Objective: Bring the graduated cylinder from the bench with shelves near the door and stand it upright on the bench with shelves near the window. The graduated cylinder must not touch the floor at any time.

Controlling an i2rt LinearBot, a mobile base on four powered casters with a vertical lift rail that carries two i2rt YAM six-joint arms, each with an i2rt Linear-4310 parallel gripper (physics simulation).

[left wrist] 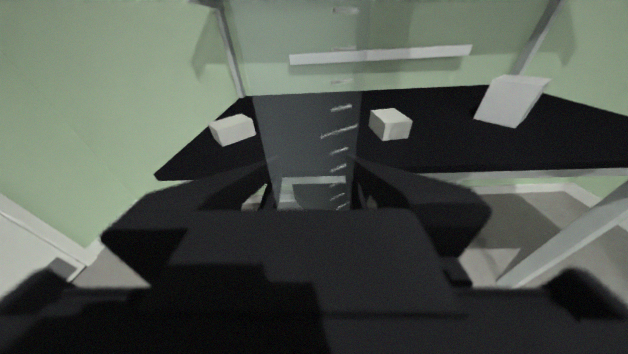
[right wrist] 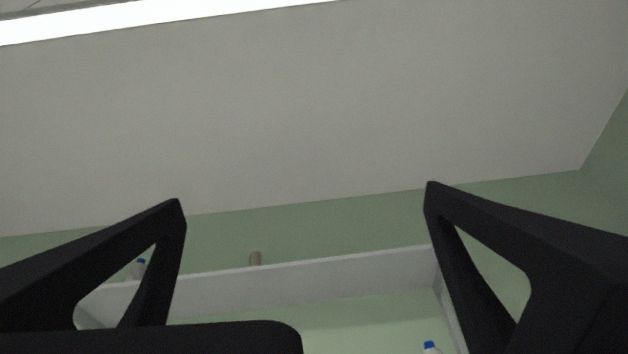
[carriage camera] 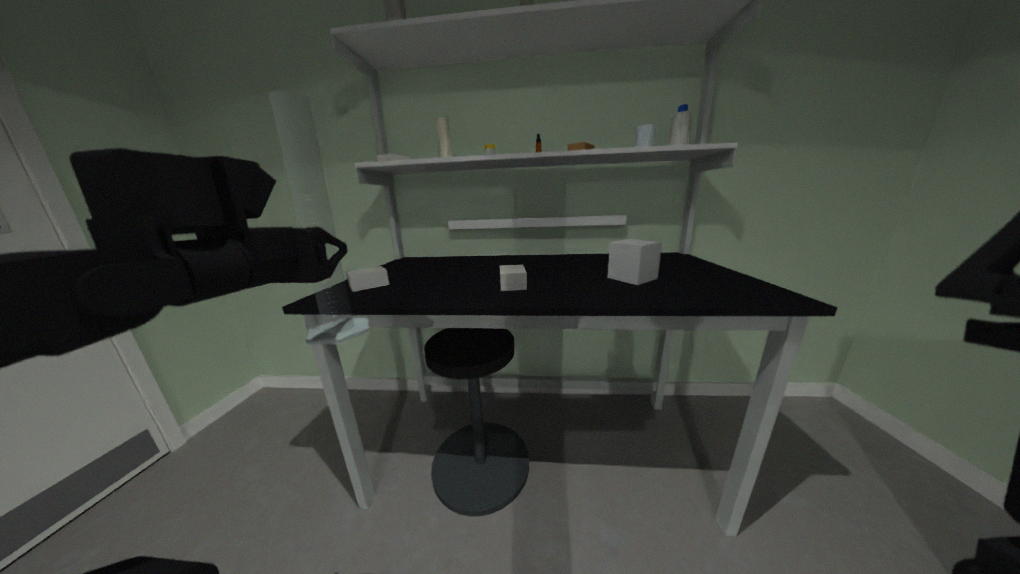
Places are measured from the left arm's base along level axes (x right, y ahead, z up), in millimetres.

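Where they show: left gripper, fingertip midpoint: (left wrist: pixel 313 163) (carriage camera: pixel 333 247); right gripper, fingertip midpoint: (right wrist: pixel 303 203).
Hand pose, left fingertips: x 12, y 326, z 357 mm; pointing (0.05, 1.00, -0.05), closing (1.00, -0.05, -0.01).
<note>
Things, the pixels of their centre, and the offset from my left fingertips. Level surfaces: height alone.
- clear graduated cylinder at the middle of its body: (left wrist: pixel 309 128) (carriage camera: pixel 317 227) dx -1, dy -22, dz +34 mm
- bench with shelves, surface height: dz -219 mm
- larger white box at the middle of its body: (carriage camera: pixel 633 260) (left wrist: pixel 509 100) dx +687, dy +544, dz -154 mm
- shelf at its surface level: dz +219 mm
The clear graduated cylinder (carriage camera: pixel 303 164) (left wrist: pixel 310 135) is held nearly upright, tilted slightly, at the left of the carriage view. My left gripper (carriage camera: pixel 333 249) (left wrist: pixel 313 163) is shut on it. Its base shows in front of the front left corner of a bench with shelves (carriage camera: pixel 556 303) (left wrist: pixel 500 160), lower in the picture than the black top's edge, with floor below it. A door stands at the left, so this looks like the bench near the door. My right gripper (right wrist: pixel 303 203) is open and empty, raised towards the ceiling; part of it shows at the carriage view's right edge.
Two small white blocks (carriage camera: pixel 368 277) (carriage camera: pixel 512 277) and a larger white box (carriage camera: pixel 633 260) stand on the bench top. A round black stool (carriage camera: pixel 469 351) stands under its front edge. Bottles and small containers stand on the shelf (carriage camera: pixel 542 159). A white door (carriage camera: pixel 64 399) is at the left.
</note>
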